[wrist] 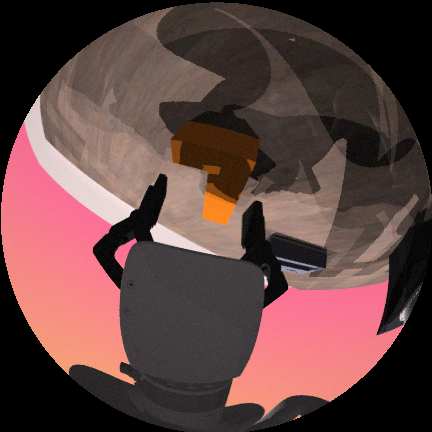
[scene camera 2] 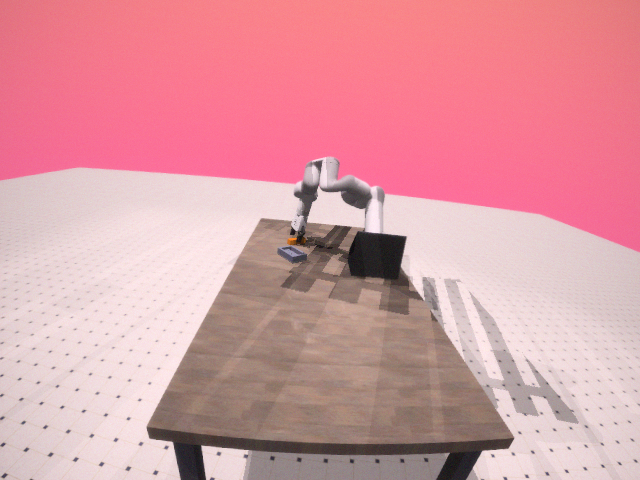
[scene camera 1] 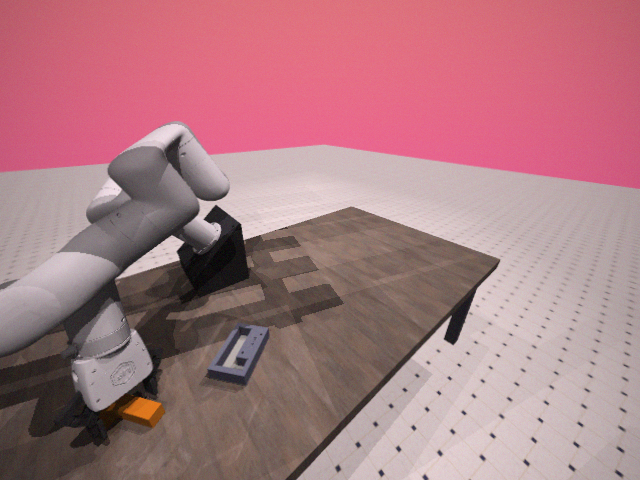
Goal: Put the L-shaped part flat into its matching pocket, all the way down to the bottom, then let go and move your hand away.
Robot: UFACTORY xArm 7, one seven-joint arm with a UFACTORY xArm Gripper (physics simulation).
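Places are measured from the arm's base along level axes (x ahead, y left, z up), in millimetres.
Pixels of known places: gripper, fingertip midpoint: (wrist: 208,195) (scene camera 2: 295,238) (scene camera 1: 128,412); arm's base at its link origin: (scene camera 2: 373,242) (scene camera 1: 208,238).
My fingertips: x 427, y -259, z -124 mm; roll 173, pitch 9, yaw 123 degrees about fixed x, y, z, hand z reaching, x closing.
For each thing: its middle in the pictures, then the offset to it from my fingertips. Level surfaces: height alone.
- orange L-shaped part at the middle of its body: (wrist: 209,181) (scene camera 1: 127,416) (scene camera 2: 295,240) dx -1, dy -6, dz -13 mm
- blue-grey block at the middle of its body: (wrist: 289,258) (scene camera 1: 241,351) (scene camera 2: 291,253) dx -21, dy +227, dz -9 mm
- wooden table at its surface level: dz -28 mm
The orange L-shaped part (scene camera 1: 143,409) (scene camera 2: 292,241) (wrist: 220,206) lies on the table, outside the pocket. My gripper (scene camera 1: 126,413) (scene camera 2: 297,236) (wrist: 208,195) is open over it, with nothing held between the fingers. In the wrist view the fingers stand wide apart, on either side of the part's bright near end; its wider far end lies beyond them in shadow. In scene camera 1 the gripper hides some of the part. The blue-grey block (scene camera 1: 258,341) (scene camera 2: 299,259) (wrist: 300,252) with the pocket lies apart from the part; the pocket is empty and shows a pale bottom.
A black box-like mount (scene camera 1: 222,263) (scene camera 2: 377,255) (wrist: 410,270) stands under the arm's base at the table's far side in scene camera 1. The wooden table (scene camera 1: 387,268) (scene camera 2: 320,361) carries the arm's shadows. Its edge runs to the right of the block in scene camera 1.
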